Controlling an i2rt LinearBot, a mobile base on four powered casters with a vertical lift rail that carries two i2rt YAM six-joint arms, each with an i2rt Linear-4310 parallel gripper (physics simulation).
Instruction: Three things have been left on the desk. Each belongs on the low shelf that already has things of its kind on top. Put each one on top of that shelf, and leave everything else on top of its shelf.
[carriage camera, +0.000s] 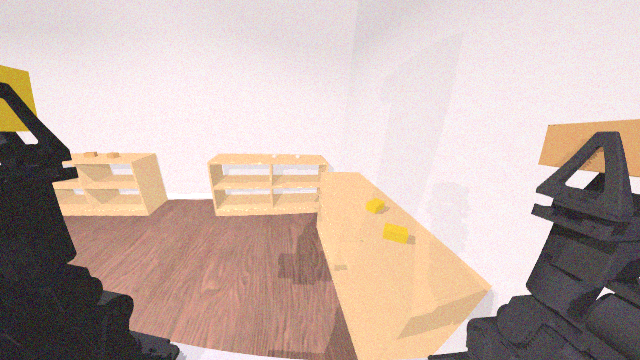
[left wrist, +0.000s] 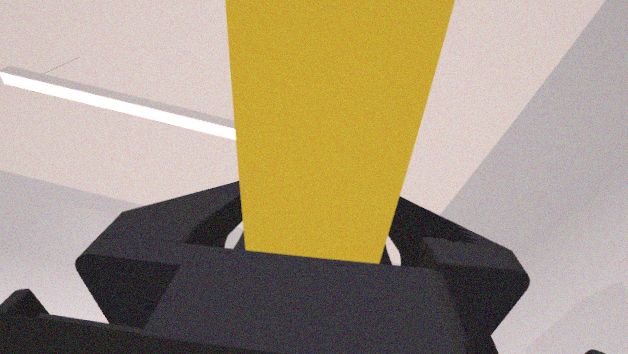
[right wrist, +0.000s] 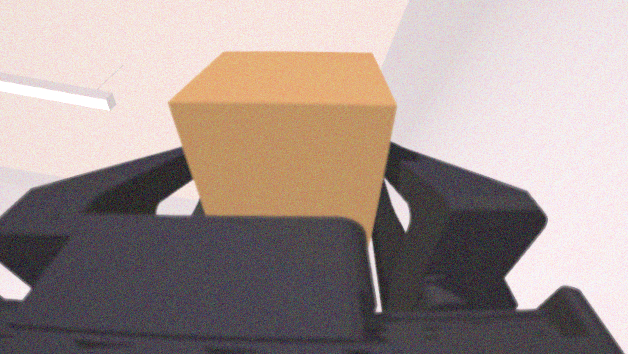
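Pixels of known places: left gripper, fingertip midpoint: (left wrist: 319, 184); right gripper, fingertip midpoint: (carriage camera: 626, 134) (right wrist: 297, 144); left arm's base at its link origin: (carriage camera: 119, 359).
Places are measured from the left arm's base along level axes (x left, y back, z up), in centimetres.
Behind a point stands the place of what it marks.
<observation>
My left gripper (left wrist: 319, 184) {z 43.3, x 0.6, y -4.0 cm} is shut on a yellow block (carriage camera: 15, 100) (left wrist: 330, 125) {z 39.4, x 0.1, y 1.4 cm}, raised at the left edge of the carriage view. My right gripper (right wrist: 297, 144) {z 43.4, x -63.9, y -4.1 cm} is shut on an orange-tan block (carriage camera: 575, 145) {z 41.5, x -61.0, y -6.0 cm} (right wrist: 290, 155) {z 39.7, x -64.1, y -1.3 cm}, raised at the right edge. Two yellow blocks (carriage camera: 375, 205) {z -3.4, x -66.8, y -71.9 cm} (carriage camera: 395, 233) {z -3.7, x -69.0, y -48.5 cm} lie on top of the near low shelf (carriage camera: 370, 290) {z -34.5, x -63.1, y -42.5 cm} at the right. Two small orange-tan blocks (carriage camera: 90, 154) {z -4.6, x 207.2, y -129.1 cm} (carriage camera: 113, 155) {z -4.8, x 178.0, y -131.4 cm} sit on the low shelf (carriage camera: 149, 185) {z -39.2, x 150.6, y -138.6 cm} at the far left. Small white things (carriage camera: 274, 156) {z -6.5, x 14.9, y -171.9 cm} (carriage camera: 298, 157) {z -7.3, x -11.1, y -178.1 cm} sit on the low shelf (carriage camera: 214, 190) {z -39.2, x 72.2, y -141.8 cm} at the back centre. The desk does not show.
The near shelf runs along the wall (carriage camera: 500, 150) {z 36.9, x -98.9, y -44.6 cm} at the right, its far end close to the back centre shelf. Brown wood floor (carriage camera: 215, 260) {z -68.9, x 41.2, y -80.8 cm} lies left of it. Shadows of the robot fall on the floor and the near shelf's top.
</observation>
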